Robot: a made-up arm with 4 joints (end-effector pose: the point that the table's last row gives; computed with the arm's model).
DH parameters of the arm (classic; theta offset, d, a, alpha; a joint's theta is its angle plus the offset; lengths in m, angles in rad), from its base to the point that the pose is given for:
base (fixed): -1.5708 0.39 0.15 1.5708
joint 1: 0 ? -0.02 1.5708
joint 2: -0.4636 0 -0.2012 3.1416
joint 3: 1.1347 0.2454 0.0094 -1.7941
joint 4: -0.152 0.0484 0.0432 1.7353
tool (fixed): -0.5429 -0.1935 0 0
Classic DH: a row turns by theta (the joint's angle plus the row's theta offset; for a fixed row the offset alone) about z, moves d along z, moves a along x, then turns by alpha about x.
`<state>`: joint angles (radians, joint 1 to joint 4).
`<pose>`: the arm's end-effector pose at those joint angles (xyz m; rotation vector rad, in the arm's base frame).
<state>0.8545 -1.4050 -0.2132 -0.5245</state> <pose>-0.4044 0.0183 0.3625 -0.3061 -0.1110 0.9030</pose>
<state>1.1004 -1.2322 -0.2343 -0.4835</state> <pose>-0.3805 0.0121 0.2981 -0.6403 -0.1099 0.7658</pose>
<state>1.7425 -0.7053 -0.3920 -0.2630</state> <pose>-0.3010 -0.1078 0.1984 -1.5940 -0.3843 0.2499</pose>
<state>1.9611 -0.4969 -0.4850 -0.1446</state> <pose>-0.2801 -0.1612 0.2000 -1.8800 -0.6245 0.0014</pose>
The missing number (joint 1, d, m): 0.22
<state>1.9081 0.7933 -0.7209 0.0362</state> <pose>-0.1115 -0.1512 0.2427 -1.2611 -1.9107 -1.2315</pose>
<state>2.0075 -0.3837 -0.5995 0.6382</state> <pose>-0.4049 -0.1938 0.1935 -1.9754 -0.5189 -1.0067</pose>
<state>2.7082 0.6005 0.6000 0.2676</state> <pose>-0.1632 -0.3656 0.2485 -2.7057 -0.7105 -0.2911</pose>
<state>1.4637 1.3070 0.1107 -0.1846</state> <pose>0.0126 -0.0775 0.3316 -1.2535 -1.4681 -1.0879</pose>
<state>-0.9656 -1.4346 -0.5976 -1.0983</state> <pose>-0.3342 -0.2317 0.6393 1.6149 -1.2263 0.0074</pose>
